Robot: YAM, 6 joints.
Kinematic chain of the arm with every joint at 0, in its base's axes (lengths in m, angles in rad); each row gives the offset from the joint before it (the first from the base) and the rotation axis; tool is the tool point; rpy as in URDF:
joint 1: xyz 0 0 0.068 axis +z
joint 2: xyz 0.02 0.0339 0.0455 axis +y
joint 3: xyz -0.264 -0.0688 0 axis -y
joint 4: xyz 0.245 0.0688 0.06 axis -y
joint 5: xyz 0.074 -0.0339 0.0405 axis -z
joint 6: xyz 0.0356 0 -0.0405 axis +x
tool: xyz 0 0 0 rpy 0 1.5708 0
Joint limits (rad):
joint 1: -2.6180..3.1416
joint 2: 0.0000..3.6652
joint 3: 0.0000..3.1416
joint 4: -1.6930..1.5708
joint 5: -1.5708..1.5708
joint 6: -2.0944..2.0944
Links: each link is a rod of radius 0.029 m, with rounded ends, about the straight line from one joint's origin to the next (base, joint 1, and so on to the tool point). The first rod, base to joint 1, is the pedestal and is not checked.
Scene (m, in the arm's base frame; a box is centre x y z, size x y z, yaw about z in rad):
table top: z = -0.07
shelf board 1: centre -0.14 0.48 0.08 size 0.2 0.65 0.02 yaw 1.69
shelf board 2: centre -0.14 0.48 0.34 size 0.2 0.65 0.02 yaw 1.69
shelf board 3: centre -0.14 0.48 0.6 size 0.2 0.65 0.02 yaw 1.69
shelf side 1: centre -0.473 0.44 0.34 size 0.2 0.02 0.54 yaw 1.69
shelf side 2: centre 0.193 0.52 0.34 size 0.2 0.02 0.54 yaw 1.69
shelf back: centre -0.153 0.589 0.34 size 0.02 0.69 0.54 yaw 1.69
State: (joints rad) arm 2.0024 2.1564 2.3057 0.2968 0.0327 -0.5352
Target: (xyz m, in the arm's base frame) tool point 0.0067 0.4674 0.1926
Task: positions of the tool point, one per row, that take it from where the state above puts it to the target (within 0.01 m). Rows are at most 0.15 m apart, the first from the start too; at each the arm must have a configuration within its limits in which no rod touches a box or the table.
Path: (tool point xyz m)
1: -0.2102 0.3882 0.4943
2: -0.2016 0.3191 0.4945
3: -0.1831 0.2508 0.4766
4: -0.1263 0.3082 0.3777
5: -0.0478 0.3226 0.2801
6: 0.0279 0.2906 0.1926
7: 0.0208 0.3825 0.2016
8: 0.0067 0.4674 0.1926

